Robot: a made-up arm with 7 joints. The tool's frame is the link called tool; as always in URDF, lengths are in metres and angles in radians. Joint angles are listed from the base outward. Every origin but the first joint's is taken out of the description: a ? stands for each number. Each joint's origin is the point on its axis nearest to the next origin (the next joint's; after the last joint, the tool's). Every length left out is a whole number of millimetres.
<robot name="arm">
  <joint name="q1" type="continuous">
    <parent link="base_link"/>
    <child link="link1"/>
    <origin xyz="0.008 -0.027 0.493" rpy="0 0 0"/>
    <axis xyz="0 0 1"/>
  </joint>
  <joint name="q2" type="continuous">
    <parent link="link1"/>
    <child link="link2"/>
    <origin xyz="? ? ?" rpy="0 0 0"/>
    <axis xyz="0 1 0"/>
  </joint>
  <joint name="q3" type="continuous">
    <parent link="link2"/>
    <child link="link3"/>
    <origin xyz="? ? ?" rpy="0 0 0"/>
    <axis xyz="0 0 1"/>
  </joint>
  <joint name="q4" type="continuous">
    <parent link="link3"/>
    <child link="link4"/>
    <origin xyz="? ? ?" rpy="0 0 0"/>
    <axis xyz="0 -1 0"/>
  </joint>
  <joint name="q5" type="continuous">
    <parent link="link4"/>
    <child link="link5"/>
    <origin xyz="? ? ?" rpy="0 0 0"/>
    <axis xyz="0 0 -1"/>
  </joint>
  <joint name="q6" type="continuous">
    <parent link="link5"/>
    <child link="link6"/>
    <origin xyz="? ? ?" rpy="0 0 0"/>
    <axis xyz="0 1 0"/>
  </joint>
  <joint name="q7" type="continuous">
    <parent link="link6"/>
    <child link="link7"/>
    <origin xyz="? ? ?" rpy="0 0 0"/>
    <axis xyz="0 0 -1"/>
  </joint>
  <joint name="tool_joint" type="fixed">
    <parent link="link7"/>
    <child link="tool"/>
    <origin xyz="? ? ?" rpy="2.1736 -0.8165 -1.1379"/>
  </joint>
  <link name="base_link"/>
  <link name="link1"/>
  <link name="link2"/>
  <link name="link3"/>
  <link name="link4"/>
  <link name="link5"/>
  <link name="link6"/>
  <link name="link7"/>
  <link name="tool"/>
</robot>
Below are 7 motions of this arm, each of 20 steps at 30 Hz.
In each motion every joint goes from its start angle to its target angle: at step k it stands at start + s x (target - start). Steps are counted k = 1, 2, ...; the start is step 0. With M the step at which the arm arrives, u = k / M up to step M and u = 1 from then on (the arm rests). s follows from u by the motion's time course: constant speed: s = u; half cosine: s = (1 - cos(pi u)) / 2; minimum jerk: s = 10 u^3 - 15 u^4 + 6 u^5.
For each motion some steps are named. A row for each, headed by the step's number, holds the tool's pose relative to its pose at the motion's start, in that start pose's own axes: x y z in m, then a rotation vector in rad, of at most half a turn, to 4 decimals.
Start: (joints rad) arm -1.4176 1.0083 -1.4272 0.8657 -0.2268 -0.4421 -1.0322
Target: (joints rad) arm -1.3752 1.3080 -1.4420 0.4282 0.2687 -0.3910 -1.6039
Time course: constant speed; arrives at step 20
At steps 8, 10, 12, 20:
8: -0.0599 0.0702 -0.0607 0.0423 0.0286 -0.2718
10: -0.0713 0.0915 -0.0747 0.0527 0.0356 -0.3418
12: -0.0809 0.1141 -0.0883 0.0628 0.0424 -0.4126
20: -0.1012 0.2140 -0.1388 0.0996 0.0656 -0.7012

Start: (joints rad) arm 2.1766 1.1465 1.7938 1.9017 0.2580 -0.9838 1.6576
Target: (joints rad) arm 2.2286 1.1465 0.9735 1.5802 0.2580 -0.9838 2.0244
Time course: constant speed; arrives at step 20
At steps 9, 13, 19, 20:
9: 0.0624 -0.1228 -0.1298 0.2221 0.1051 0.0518
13: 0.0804 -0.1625 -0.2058 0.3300 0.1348 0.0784
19: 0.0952 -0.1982 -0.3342 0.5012 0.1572 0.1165
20: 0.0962 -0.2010 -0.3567 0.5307 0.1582 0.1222

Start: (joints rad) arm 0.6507 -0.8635 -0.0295 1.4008 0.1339 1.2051 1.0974
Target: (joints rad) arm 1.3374 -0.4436 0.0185 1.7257 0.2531 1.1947 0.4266
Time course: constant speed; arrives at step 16
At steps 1, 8, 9, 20:
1: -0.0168 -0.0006 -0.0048 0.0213 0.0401 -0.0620
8: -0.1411 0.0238 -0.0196 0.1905 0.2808 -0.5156
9: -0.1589 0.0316 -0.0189 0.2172 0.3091 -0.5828
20: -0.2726 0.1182 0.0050 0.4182 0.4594 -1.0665

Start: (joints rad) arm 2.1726 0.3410 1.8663 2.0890 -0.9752 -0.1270 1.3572
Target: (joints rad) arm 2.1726 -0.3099 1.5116 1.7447 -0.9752 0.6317 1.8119
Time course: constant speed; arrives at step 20
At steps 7, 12, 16, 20:
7: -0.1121 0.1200 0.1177 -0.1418 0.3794 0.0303
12: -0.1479 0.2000 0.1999 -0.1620 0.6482 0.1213
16: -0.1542 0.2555 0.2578 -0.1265 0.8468 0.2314
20: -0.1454 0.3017 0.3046 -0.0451 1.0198 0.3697

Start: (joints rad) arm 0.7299 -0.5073 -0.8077 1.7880 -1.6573 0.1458 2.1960
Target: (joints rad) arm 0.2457 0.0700 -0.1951 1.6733 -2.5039 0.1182 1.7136
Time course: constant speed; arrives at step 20
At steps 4, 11, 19, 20:
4: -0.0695 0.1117 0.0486 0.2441 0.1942 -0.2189
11: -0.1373 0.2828 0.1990 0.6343 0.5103 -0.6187
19: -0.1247 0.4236 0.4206 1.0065 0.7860 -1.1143
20: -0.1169 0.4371 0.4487 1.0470 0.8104 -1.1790

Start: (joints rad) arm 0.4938 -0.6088 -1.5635 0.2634 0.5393 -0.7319 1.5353
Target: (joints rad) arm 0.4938 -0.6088 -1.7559 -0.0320 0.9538 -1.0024 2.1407
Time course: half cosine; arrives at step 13
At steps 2, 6, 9, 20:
2: 0.0104 -0.0090 -0.0042 -0.0181 -0.0408 0.0420
6: 0.0875 -0.0594 -0.0319 -0.1129 -0.3314 0.3029
9: 0.1652 -0.0880 -0.0555 -0.1581 -0.6160 0.5020
20: 0.2162 -0.0970 -0.0691 -0.1663 -0.8027 0.6055

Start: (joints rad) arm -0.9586 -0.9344 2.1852 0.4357 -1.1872 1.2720 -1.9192
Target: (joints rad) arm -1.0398 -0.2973 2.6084 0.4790 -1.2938 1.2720 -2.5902
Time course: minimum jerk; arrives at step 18
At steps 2, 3, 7, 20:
2: 0.0012 0.0015 -0.0011 0.0000 0.0114 -0.0027
3: 0.0037 0.0047 -0.0033 -0.0001 0.0350 -0.0085
7: 0.0262 0.0399 -0.0365 -0.0184 0.2786 -0.0886
20: 0.0308 0.1148 -0.1878 -0.1928 0.7358 -0.4300

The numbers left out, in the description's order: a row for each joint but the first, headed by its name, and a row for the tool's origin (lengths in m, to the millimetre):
q2: 0.01 -0.01 0
q3: 0.005 0 0.497
q4: 0.062 0.01 0
q5: 0.082 0 -0.498
q6: 0.028 -0.045 0
q7: 0.068 0 -0.093
tool: -0.003 0.013 0

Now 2 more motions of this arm.
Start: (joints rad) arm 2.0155 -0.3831 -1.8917 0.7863 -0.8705 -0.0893 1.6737
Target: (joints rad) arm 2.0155 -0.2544 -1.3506 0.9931 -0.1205 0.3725 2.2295
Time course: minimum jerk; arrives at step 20
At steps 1, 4, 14, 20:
1: -0.0002 0.0002 -0.0002 -0.0007 -0.0005 0.0004
4: -0.0099 0.0094 -0.0081 -0.0360 -0.0244 0.0220
14: -0.1293 0.1873 -0.0607 -0.6263 -0.2472 0.2553
20: -0.1493 0.2353 -0.0567 -0.7669 -0.2530 0.3011

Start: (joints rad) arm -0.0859 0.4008 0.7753 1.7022 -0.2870 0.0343 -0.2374
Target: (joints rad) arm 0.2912 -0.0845 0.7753 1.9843 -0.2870 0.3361 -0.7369
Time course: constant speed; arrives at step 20
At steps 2, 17, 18, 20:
2: 0.0116 -0.0179 -0.0618 0.0921 0.0289 -0.0156
17: 0.1729 -0.0107 -0.5352 0.7537 0.2480 -0.0169
18: 0.1887 -0.0011 -0.5644 0.7950 0.2630 -0.0096
20: 0.2222 0.0213 -0.6210 0.8760 0.2934 0.0078

